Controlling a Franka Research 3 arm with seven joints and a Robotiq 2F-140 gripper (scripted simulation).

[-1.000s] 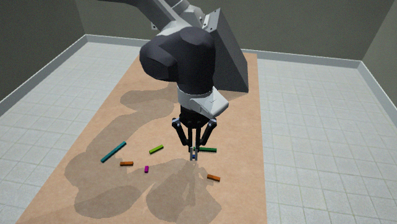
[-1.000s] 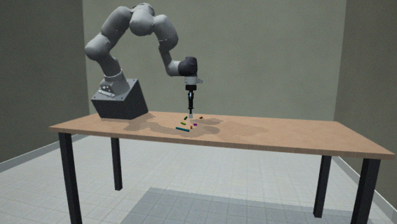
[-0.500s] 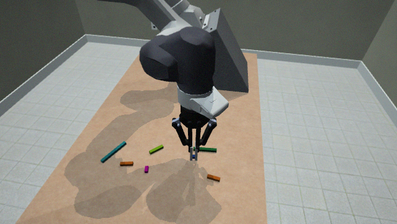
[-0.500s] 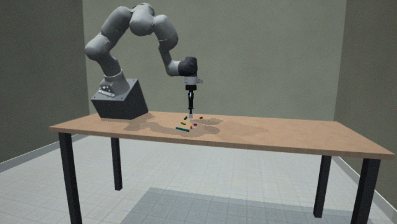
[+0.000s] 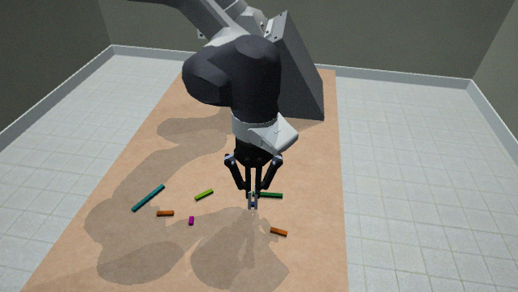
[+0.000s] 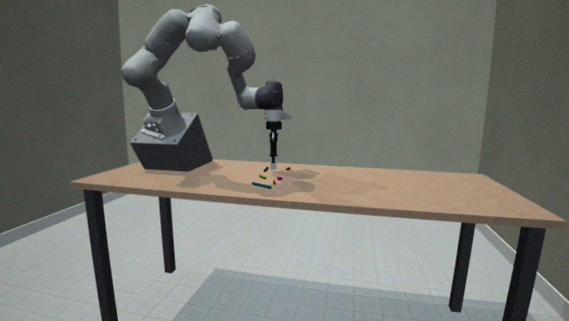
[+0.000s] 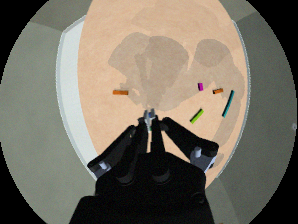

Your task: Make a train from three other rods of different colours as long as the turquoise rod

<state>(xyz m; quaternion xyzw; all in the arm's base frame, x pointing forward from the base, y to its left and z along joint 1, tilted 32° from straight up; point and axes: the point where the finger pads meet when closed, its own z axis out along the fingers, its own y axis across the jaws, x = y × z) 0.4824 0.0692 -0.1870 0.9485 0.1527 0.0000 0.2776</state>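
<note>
The blue rod lies 3 cm below my hand. The rest, counted from my hand: green rod 5 cm behind, 3 cm to the left, 4 cm below; magenta rod 8 cm ahead, 13 cm to the right, 4 cm below; lime rod 13 cm to the right, 4 cm below.
</note>
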